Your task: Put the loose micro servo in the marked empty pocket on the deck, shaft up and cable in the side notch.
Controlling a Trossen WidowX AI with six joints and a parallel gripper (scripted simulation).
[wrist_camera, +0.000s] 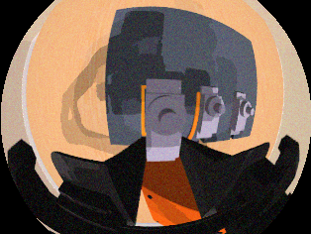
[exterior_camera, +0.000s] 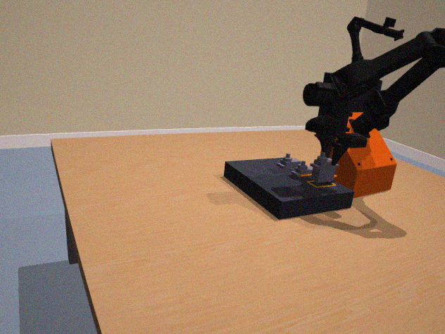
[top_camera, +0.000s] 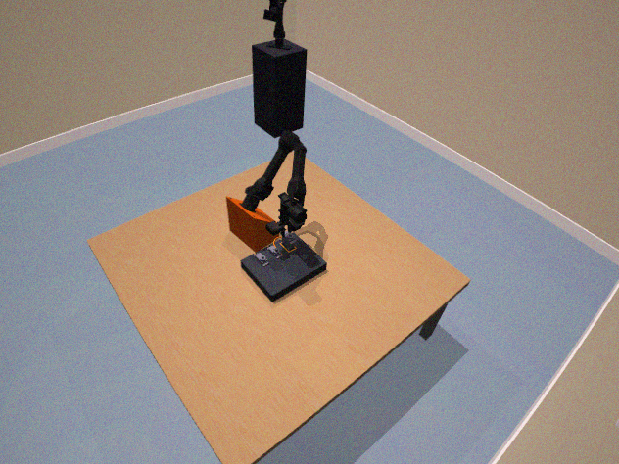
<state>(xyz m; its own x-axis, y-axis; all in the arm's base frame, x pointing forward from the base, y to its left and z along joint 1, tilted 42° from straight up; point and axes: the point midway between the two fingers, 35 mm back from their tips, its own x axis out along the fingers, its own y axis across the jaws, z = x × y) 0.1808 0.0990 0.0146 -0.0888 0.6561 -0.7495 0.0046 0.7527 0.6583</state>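
My gripper tip is 12 cm short of the dark deck, 8 cm to the left of it and 8 cm above it.
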